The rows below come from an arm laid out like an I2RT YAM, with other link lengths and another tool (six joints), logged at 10 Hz.
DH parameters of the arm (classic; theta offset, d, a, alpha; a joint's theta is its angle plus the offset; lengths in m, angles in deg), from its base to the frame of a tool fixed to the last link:
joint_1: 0 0.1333 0.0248 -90
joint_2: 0 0 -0.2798 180
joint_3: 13.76 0 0.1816 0
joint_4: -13.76 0.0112 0.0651 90
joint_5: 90 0.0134 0 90
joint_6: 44.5 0.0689 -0.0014 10
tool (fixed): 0 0.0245 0 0
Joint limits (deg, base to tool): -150..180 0..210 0..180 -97..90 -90..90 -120..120
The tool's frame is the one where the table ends.
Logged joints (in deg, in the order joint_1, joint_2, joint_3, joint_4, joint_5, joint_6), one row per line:
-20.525 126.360 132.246 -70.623 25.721 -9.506
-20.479 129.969 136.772 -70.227 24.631 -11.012
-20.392 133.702 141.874 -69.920 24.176 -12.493
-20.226 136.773 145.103 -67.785 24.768 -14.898
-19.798 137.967 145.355 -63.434 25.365 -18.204
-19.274 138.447 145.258 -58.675 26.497 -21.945
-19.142 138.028 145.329 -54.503 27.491 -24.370
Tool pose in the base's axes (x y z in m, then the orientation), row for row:
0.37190 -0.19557 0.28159 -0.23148 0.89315 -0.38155 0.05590
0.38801 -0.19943 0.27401 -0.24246 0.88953 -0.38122 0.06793
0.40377 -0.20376 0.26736 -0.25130 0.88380 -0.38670 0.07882
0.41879 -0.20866 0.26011 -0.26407 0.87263 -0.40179 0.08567
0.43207 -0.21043 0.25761 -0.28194 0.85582 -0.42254 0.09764
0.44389 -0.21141 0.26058 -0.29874 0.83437 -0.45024 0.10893
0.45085 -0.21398 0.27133 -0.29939 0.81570 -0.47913 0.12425
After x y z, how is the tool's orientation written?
As a quaternion, x y z w.
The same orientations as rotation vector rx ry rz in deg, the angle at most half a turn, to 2 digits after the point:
-40.25 155.29 -66.34
-41.85 153.54 -65.80
-43.10 151.56 -66.32
-45.10 149.04 -68.63
-47.82 145.15 -71.66
-50.34 140.59 -75.86
-50.00 136.24 -80.02

